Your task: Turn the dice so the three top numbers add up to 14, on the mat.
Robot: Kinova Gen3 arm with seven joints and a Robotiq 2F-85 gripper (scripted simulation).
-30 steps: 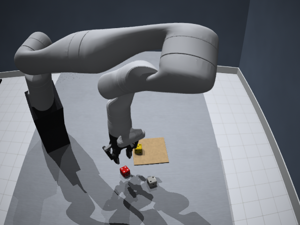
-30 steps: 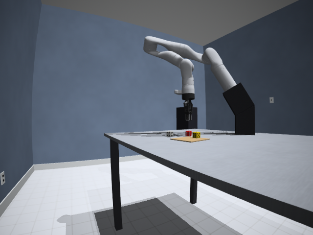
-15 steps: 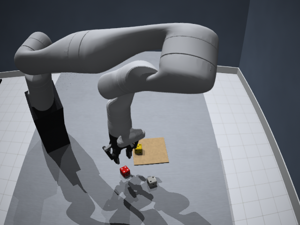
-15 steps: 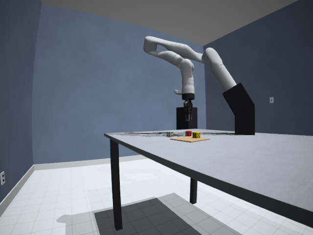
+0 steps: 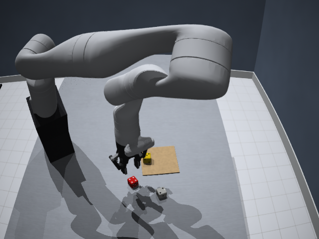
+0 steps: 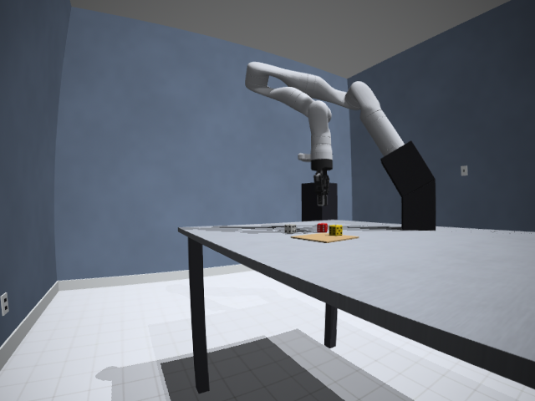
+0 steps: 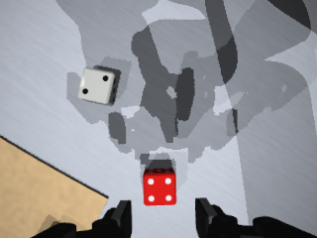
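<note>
My gripper is now 9 cm above the red die. From my hand the other things lie so: tan mat: 12 cm ahead, 11 cm below, 10 cm to the left; then yellow die: 11 cm to the left, 9 cm below, 7 cm ahead; then white die: 9 cm below, 9 cm ahead, 7 cm to the right.
</note>
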